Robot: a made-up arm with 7 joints. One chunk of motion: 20 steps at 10 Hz.
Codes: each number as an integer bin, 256 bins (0 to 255) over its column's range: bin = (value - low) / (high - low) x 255, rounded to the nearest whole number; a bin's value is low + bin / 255 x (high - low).
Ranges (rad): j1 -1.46..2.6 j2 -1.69..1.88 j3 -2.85..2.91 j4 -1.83..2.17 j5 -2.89..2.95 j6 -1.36..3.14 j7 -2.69..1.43
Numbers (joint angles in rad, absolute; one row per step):
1: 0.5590 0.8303 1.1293 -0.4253 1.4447 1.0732 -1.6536
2: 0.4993 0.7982 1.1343 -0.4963 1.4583 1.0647 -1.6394
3: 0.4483 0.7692 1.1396 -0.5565 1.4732 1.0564 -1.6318
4: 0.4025 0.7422 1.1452 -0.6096 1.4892 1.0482 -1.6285
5: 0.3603 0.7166 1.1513 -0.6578 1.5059 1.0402 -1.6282
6: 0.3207 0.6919 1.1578 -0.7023 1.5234 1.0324 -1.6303
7: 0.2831 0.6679 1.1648 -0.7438 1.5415 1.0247 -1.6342
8: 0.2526 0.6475 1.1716 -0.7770 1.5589 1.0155 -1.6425
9: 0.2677 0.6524 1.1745 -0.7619 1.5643 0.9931 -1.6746
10: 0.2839 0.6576 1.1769 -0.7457 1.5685 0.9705 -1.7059
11: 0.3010 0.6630 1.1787 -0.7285 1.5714 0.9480 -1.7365
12: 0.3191 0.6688 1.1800 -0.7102 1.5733 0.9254 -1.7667
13: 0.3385 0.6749 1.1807 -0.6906 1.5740 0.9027 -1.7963
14: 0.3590 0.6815 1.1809 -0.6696 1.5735 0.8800 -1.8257
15: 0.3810 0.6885 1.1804 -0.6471 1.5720 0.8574 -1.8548
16: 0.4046 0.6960 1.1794 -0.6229 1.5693 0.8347 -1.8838
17: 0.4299 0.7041 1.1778 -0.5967 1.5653 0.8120 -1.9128
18: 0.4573 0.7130 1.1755 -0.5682 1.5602 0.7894 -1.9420
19: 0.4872 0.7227 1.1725 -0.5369 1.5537 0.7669 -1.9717
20: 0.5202 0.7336 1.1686 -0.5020 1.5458 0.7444 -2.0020
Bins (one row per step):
1: 127 180 176 90 189 138 64
2: 123 178 176 85 190 137 65
3: 120 176 177 81 191 137 65
4: 117 174 177 78 191 136 66
5: 114 172 177 75 192 136 66
6: 112 170 177 72 193 136 66
7: 109 168 178 69 193 135 65
8: 108 167 178 67 194 135 65
9: 109 167 178 68 194 133 63
10: 110 168 178 69 195 132 61
11: 111 168 178 70 195 131 59
12: 112 168 178 71 195 130 57
13: 113 169 178 73 195 128 55
14: 114 169 178 74 195 127 53
15: 116 170 178 75 195 126 52
16: 117 170 178 77 195 124 50
17: 119 171 178 79 195 123 48
18: 120 172 178 80 194 122 46
19: 122 172 178 82 194 121 44
20: 124 173 178 85 194 119 43

